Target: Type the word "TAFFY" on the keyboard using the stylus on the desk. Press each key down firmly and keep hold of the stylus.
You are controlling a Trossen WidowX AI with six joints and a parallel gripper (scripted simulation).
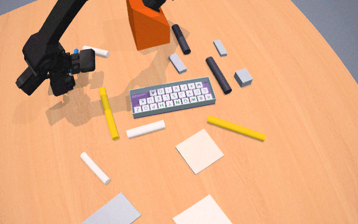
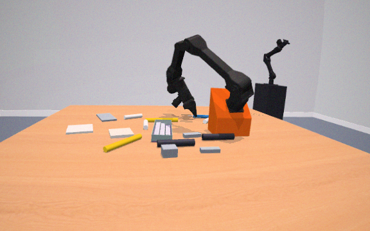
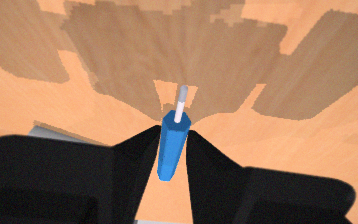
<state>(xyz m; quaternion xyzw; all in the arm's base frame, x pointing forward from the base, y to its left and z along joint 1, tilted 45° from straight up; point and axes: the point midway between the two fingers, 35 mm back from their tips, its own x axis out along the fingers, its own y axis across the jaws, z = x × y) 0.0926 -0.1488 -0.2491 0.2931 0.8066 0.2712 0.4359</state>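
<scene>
The stylus lies right at my gripper tip.
</scene>
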